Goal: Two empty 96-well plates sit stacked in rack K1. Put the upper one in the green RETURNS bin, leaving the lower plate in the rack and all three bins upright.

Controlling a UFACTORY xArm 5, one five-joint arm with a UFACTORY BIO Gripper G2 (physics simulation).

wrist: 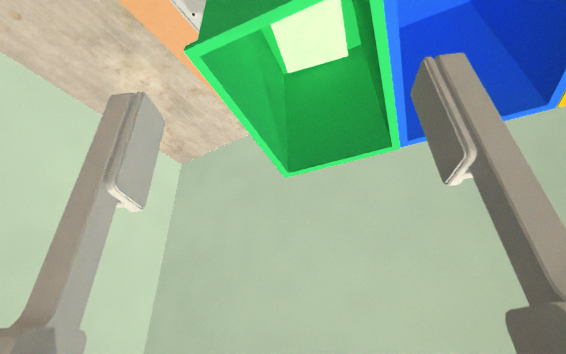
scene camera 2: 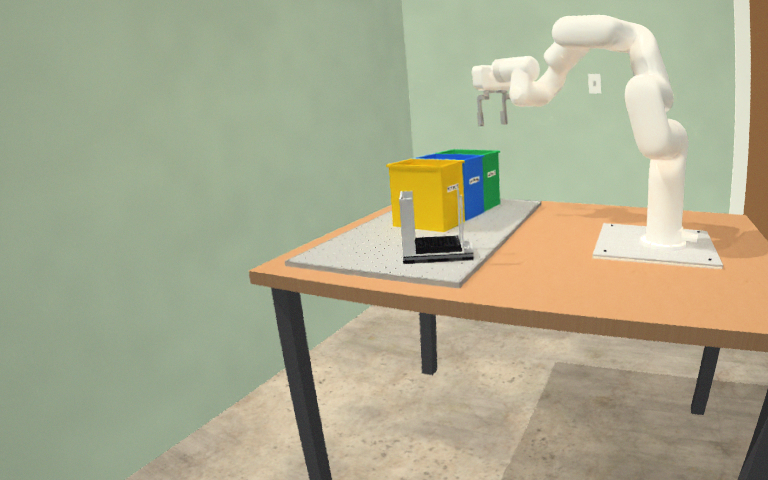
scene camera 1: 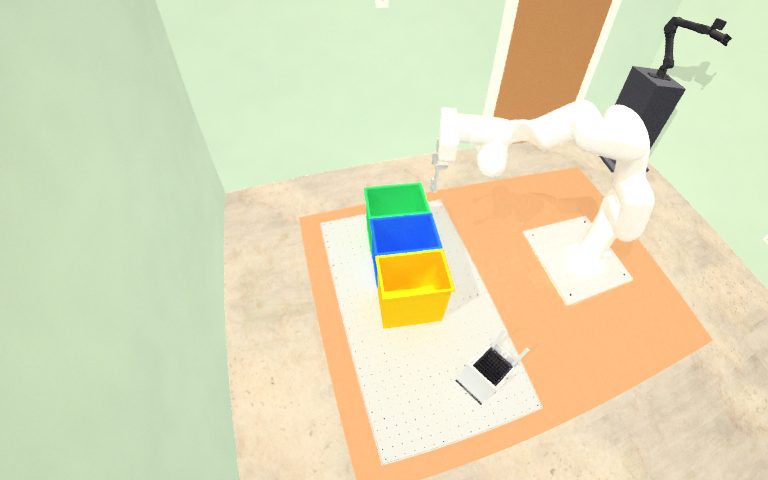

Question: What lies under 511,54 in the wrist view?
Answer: A blue bin.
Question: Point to a yellow bin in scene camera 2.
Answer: At 434,182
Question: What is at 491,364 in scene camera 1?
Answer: A black gridded plate.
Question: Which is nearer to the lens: the black gridded plate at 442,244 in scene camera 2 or the blue bin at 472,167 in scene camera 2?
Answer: The black gridded plate.
